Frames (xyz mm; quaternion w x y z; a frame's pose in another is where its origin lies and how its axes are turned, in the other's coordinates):
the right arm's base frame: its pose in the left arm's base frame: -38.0 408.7 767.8 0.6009 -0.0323 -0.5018 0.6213
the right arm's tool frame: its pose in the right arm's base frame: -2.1 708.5 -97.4 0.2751 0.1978 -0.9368 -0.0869
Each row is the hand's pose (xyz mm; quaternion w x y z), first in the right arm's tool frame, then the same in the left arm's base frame.
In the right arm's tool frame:
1: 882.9 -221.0 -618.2 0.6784 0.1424 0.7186 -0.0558
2: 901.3 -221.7 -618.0 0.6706 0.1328 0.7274 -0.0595
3: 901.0 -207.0 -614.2 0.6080 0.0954 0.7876 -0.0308
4: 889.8 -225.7 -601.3 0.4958 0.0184 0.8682 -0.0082
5: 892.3 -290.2 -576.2 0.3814 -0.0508 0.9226 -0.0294
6: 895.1 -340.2 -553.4 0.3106 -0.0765 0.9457 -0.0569
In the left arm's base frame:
1: -541.9 -236.3 932.3 0.1607 0.3183 -0.4933 0.7934
2: -537.5 -254.1 934.1 0.1757 0.3149 -0.4906 0.7933
3: -545.9 -256.6 921.6 0.2464 0.2463 -0.4993 0.7933
4: -526.1 -240.9 923.1 0.3717 0.1495 -0.4896 0.7745
5: -462.0 -228.3 946.1 0.4874 0.0811 -0.4380 0.7510
6: -410.0 -219.1 961.4 0.5439 0.0455 -0.3887 0.7423

